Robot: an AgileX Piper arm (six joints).
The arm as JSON. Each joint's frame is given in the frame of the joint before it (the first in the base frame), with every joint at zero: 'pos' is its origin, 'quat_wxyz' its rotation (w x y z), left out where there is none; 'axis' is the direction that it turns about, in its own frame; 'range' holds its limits. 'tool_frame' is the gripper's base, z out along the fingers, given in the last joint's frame.
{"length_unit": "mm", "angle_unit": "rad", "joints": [
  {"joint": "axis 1", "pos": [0.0, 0.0, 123.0], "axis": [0.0, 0.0, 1.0], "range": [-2.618, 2.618]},
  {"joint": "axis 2", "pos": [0.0, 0.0, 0.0], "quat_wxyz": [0.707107, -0.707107, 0.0, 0.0], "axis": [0.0, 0.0, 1.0], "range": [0.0, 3.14]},
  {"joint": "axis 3", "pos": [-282.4, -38.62, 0.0], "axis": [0.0, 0.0, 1.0], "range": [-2.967, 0.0]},
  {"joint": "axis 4", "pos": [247.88, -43.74, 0.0], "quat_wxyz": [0.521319, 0.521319, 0.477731, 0.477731], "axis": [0.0, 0.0, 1.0], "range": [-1.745, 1.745]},
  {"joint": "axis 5", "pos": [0.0, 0.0, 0.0], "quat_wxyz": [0.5, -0.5, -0.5, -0.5], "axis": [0.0, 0.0, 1.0], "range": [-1.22, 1.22]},
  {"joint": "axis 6", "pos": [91.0, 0.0, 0.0], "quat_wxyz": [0.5, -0.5, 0.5, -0.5], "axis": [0.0, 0.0, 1.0], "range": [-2.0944, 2.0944]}
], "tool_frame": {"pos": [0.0, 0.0, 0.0], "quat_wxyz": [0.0, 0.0, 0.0, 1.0]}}
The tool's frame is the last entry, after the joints.
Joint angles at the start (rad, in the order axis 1, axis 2, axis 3, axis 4, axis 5, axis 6):
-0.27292 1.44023 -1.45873 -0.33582 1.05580 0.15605
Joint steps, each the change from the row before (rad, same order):
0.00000 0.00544 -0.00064 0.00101 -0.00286 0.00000
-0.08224 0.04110 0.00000 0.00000 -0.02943 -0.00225
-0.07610 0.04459 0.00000 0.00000 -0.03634 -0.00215
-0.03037 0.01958 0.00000 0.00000 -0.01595 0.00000
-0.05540 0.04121 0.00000 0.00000 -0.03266 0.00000
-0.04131 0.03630 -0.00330 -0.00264 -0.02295 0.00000
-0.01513 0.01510 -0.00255 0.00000 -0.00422 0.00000
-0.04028 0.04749 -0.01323 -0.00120 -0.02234 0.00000
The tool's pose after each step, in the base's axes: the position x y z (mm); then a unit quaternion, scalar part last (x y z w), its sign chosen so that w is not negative. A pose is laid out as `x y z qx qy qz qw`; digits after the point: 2 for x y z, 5 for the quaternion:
284.47 -106.60 385.38 0.16621 0.92503 -0.18027 0.29018
286.86 -133.63 374.15 0.19796 0.92076 -0.19050 0.27698
288.51 -160.22 361.55 0.22597 0.91584 -0.19891 0.26572
288.84 -171.26 355.82 0.23731 0.91366 -0.20181 0.26111
289.45 -192.34 343.34 0.25741 0.90981 -0.20633 0.25181
289.67 -209.11 332.71 0.27203 0.90712 -0.21012 0.24286
289.57 -215.37 328.26 0.27807 0.90659 -0.21063 0.23752
290.84 -233.61 315.89 0.29255 0.90395 -0.21285 0.22800

